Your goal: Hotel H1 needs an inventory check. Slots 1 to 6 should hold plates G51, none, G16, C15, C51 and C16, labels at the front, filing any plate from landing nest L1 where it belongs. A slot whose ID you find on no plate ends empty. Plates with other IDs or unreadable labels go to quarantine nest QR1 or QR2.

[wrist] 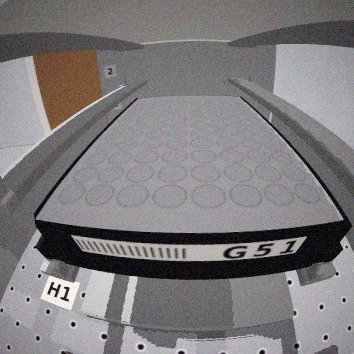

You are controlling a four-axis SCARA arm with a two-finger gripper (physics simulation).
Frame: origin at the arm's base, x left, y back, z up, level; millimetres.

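Seen in the pictures: gripper, fingertip midpoint: (188, 111).
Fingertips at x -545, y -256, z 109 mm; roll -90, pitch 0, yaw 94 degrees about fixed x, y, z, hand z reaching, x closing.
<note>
Pixels of each thing's top centre, then the offset from my fingertips to it. "spot": a spot on its surface instead. Level surfaces: height alone.
- Plate G51, middle of its top: (188, 121) dy +2, dx +24, dz +3 mm
- grey overhanging surface, surface spot: (185, 20) spot: dy +3, dx +33, dz +46 mm
- perforated deck, its level: dz -96 mm
Plate G51 (195, 215), grey with round wells and a black skirt, lies level across the middle of the wrist view. Its front label (190, 250) reads G51 with a barcode. My gripper is shut on this plate; its fingertips cannot be made out. The plate is inside hotel H1, between two side rails (75, 132) (295, 120) that run back beyond its edges. Small ledges (60, 270) (317, 273) show below its front corners. A tag (59, 292) reading H1 is at the lower left. The other plates and nests cannot be identified here.
A tag (110, 71) reading 2 is on the back wall, left of the plate. A grey overhanging surface (185, 20) crosses the top. A brown panel (67, 85) stands at the back left. The perforated deck (325, 320) shows below the plate.
</note>
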